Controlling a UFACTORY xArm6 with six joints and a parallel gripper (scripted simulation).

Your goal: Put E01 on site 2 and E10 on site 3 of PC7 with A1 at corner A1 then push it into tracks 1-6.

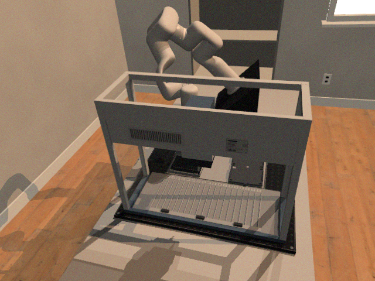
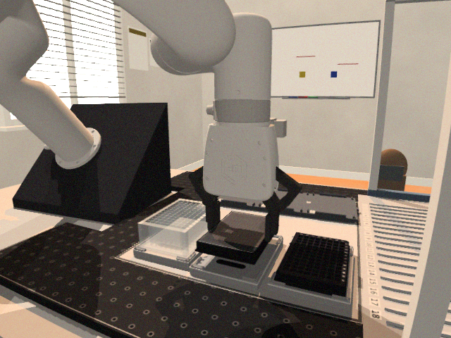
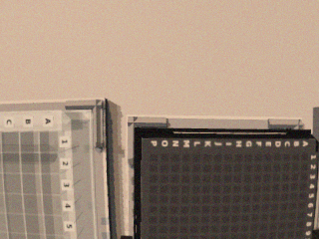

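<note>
My hand is 50 mm above the nest S2. From my hand the other things lie so: E10: 10 mm below; 96-well plate E01: 110 mm ahead, 30 mm below, 10 mm to the right; clear deep-well block E07: 100 mm behind, 20 mm to the left, 20 mm below.
</note>
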